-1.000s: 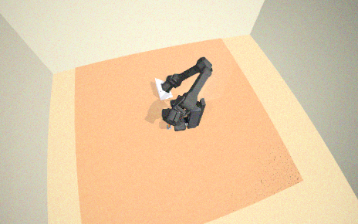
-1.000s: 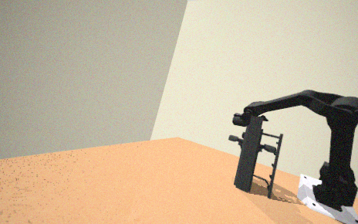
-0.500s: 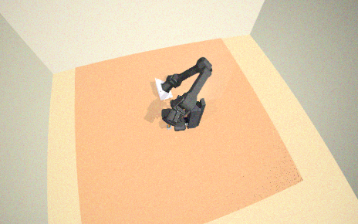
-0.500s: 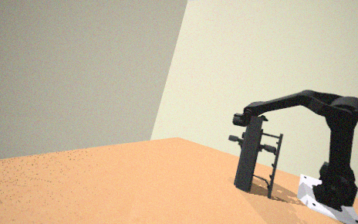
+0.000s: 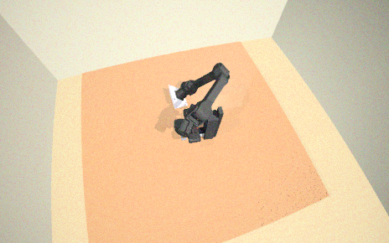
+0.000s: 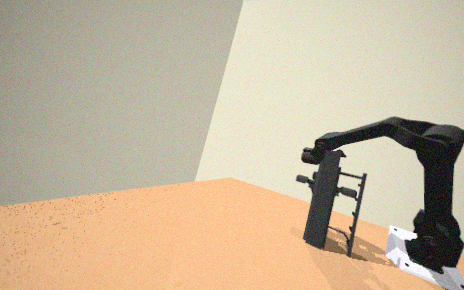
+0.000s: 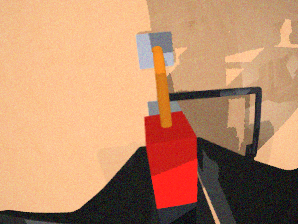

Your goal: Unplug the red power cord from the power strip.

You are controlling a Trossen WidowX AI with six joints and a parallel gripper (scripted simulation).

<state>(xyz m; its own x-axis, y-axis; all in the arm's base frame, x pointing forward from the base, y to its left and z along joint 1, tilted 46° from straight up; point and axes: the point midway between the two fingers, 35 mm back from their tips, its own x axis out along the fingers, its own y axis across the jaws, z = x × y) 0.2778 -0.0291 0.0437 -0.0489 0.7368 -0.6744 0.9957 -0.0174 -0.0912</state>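
Now: the red plug 30 mm to the left of my gripper tip. The rest, counted from my gripper tip: dark strip 10 mm ahead, 130 mm to the left, 60 mm above.
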